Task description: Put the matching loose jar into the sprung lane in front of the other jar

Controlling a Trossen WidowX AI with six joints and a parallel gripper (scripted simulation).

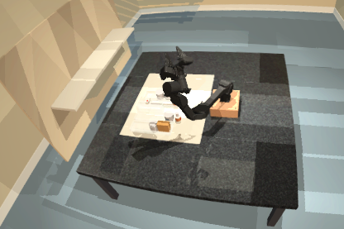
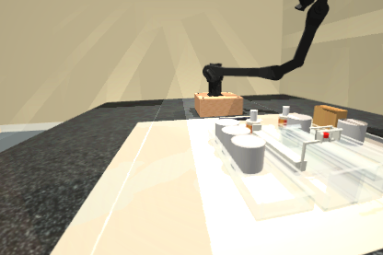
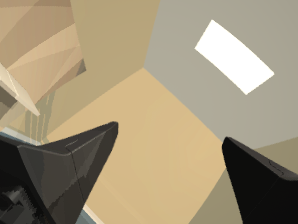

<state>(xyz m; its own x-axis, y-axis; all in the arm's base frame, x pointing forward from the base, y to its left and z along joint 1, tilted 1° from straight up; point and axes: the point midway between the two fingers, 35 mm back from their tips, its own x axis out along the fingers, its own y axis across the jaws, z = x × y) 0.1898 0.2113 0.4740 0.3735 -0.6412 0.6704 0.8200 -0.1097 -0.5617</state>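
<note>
Now: the cream mat 18 cm ahead of my gripper tip, 16 cm to the right of it and 56 cm below it. From my gripper tip the other things lie so: box 13 cm ahead, 7 cm to the left, 53 cm below; red dot 31 cm ahead, 9 cm to the right, 49 cm below.
</note>
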